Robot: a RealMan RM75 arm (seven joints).
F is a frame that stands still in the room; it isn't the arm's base.
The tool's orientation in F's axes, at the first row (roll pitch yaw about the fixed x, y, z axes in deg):
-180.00 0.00 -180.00
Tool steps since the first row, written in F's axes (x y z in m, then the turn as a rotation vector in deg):
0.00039 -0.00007 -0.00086 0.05 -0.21 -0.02
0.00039 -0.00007 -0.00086 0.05 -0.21 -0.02
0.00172 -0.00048 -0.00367 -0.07 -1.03 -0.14
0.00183 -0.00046 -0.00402 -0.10 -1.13 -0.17
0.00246 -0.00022 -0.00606 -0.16 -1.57 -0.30
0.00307 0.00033 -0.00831 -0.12 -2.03 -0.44
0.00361 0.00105 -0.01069 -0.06 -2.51 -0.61
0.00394 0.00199 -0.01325 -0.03 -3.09 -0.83
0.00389 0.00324 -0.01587 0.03 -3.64 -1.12
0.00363 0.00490 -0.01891 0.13 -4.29 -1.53
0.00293 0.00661 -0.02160 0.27 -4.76 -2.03
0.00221 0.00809 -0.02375 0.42 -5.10 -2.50
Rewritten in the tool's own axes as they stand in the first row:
-0.00039 -0.00007 0.00086 -0.05 -0.21 0.02
-0.00039 -0.00007 0.00086 -0.05 -0.21 0.02
-0.00172 -0.00048 0.00367 0.07 -1.03 0.14
-0.00183 -0.00046 0.00402 0.10 -1.13 0.17
-0.00246 -0.00022 0.00606 0.16 -1.57 0.30
-0.00307 0.00033 0.00831 0.12 -2.03 0.44
-0.00361 0.00105 0.01069 0.06 -2.51 0.61
-0.00394 0.00199 0.01325 0.03 -3.09 0.83
-0.00389 0.00324 0.01587 -0.03 -3.64 1.12
-0.00363 0.00490 0.01891 -0.13 -4.29 1.53
-0.00293 0.00661 0.02160 -0.27 -4.76 2.03
-0.00221 0.00809 0.02375 -0.42 -5.10 2.50

